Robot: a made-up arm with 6 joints. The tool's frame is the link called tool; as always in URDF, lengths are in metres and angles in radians.
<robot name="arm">
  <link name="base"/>
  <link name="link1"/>
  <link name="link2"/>
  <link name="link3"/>
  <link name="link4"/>
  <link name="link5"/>
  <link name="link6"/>
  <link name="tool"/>
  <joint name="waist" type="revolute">
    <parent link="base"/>
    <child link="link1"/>
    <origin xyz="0 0 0.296" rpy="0 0 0"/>
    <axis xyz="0 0 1"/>
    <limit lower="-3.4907" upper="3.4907"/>
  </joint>
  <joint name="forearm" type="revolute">
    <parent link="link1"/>
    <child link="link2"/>
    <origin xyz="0 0 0" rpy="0 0 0"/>
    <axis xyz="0 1 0"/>
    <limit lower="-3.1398" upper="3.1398"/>
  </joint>
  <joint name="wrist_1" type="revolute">
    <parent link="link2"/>
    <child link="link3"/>
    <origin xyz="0 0 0.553" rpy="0 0 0"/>
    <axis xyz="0 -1 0"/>
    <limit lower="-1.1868" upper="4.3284"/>
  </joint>
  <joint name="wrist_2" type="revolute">
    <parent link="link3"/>
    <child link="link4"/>
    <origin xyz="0 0 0" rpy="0 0 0"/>
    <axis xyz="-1 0 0"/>
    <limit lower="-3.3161" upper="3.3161"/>
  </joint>
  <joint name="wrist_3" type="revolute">
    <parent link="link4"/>
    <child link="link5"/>
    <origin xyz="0.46 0 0" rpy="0 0 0"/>
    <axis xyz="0 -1 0"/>
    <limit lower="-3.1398" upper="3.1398"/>
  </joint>
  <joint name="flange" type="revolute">
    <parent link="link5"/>
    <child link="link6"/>
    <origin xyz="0 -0.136 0" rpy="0 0 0"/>
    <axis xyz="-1 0 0"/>
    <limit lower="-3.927" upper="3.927"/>
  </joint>
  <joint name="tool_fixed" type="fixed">
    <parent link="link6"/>
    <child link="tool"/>
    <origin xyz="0 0 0" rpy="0 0 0"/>
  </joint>
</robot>
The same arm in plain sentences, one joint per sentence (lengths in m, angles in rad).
The arm has six revolute joints in a row. What follows holds with every joint at zero, and every direction is one of the base frame's. Joint 1 sits 0.296 m along +z from the base frame's origin and turns about +z, from -3.4907 to 3.4907 rad. Joint 2 sits at the same point as joint 1 and turns about +y, from -3.1398 to 3.1398 rad. Joint 3 sits 0.553 m along +z from joint 2 and turns about -y, from -1.1868 to 4.3284 rad. Joint 4 sits at the same point as joint 3 and turns about -x, from -3.3161 to 3.3161 rad. Joint 5 sits 0.46 m along +x from joint 4 and turns about -y, from -3.1398 to 3.1398 rad. Joint 6 sits 0.136 m along -y from joint 5 and turns about -x, from -3.927 to 3.927 rad. The tool frame, which is the frame that the pose is given for, sits at the same point as joint 6; its axes are parallel to the base frame's.
